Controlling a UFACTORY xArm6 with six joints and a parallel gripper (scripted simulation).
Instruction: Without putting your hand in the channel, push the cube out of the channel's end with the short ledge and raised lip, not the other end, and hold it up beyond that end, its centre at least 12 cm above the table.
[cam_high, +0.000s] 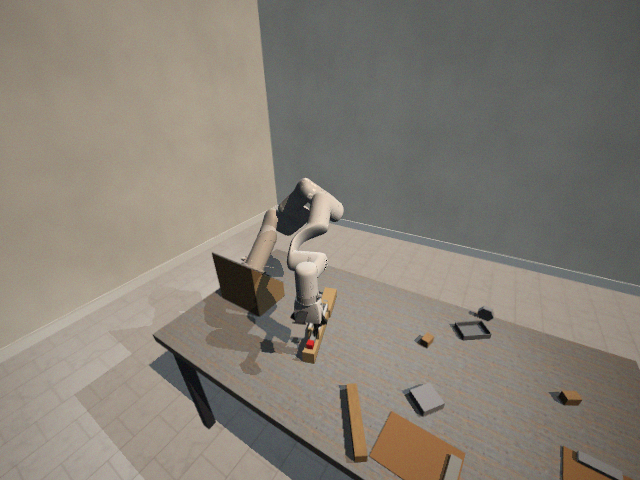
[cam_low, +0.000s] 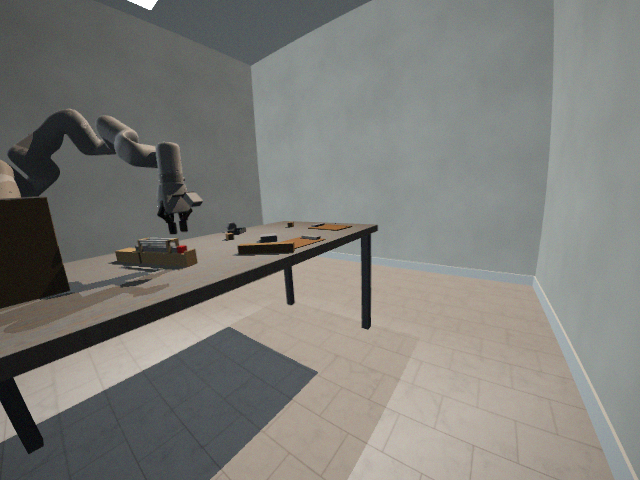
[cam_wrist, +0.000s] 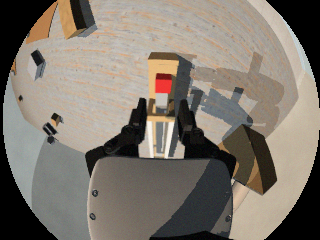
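My gripper is now 80 mm above the red cube. The rest, counted from my hand: channel (30 mm behind, 130 mm to the left, 80 mm below); then pale grey stick (50 mm behind, 200 mm to the left, 80 mm below); then wooden bar (260 mm ahead, 170 mm to the right, 120 mm below).
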